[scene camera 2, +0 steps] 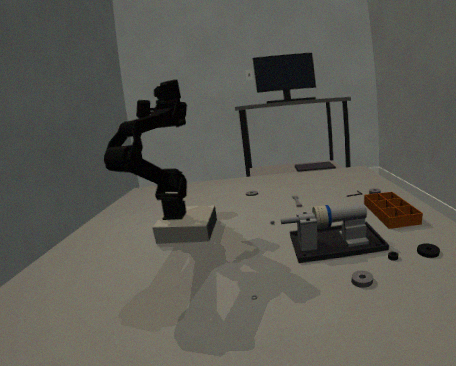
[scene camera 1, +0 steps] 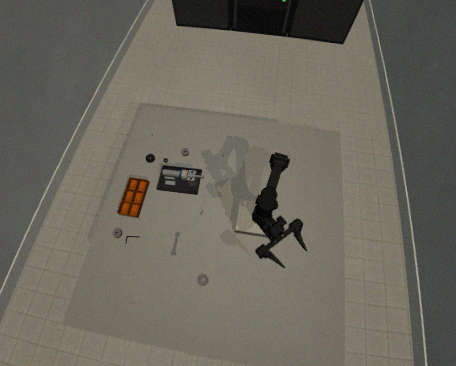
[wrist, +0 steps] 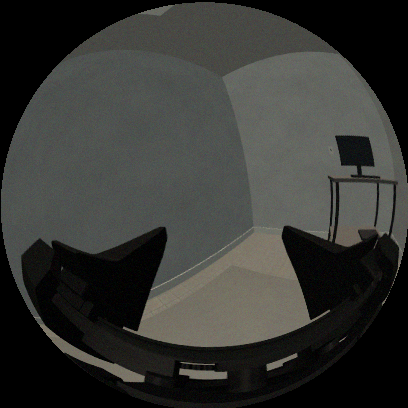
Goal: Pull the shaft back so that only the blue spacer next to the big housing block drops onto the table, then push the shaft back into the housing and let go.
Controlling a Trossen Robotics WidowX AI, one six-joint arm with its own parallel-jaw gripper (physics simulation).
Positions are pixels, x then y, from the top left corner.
Labels:
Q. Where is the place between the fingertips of my gripper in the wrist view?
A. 227, 233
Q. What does my gripper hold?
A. Nothing.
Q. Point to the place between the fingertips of my gripper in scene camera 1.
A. At 295, 259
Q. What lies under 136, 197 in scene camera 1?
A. An orange compartment tray.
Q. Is my gripper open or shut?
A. Open.

